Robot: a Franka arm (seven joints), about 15 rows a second.
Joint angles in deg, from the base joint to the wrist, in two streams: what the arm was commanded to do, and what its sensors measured. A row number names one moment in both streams.
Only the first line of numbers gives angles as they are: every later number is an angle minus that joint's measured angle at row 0.
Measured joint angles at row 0:
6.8, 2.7, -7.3, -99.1, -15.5, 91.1, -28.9
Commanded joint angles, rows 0 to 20:
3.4, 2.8, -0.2, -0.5, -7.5, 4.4, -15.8
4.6, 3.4, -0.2, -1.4, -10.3, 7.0, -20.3
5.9, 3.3, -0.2, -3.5, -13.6, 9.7, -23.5
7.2, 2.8, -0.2, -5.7, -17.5, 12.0, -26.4
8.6, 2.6, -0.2, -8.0, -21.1, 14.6, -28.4
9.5, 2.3, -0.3, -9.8, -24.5, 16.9, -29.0
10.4, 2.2, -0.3, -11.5, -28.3, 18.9, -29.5
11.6, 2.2, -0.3, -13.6, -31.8, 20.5, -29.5
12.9, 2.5, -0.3, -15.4, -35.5, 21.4, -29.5
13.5, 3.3, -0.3, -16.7, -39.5, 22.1, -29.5
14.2, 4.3, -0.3, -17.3, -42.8, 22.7, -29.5
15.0, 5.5, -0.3, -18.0, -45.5, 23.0, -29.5
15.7, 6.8, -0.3, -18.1, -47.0, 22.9, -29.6
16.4, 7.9, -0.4, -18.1, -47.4, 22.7, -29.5
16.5, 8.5, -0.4, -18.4, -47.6, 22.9, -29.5
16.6, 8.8, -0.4, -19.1, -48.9, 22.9, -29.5
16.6, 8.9, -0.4, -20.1, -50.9, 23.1, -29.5
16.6, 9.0, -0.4, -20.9, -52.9, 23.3, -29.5
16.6, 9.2, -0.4, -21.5, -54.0, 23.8, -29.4
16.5, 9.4, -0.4, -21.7, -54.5, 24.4, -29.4
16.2, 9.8, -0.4, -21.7, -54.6, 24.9, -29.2
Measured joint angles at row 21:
16.1, 10.0, 0.1, -20.4, -52.8, 23.0, -28.6
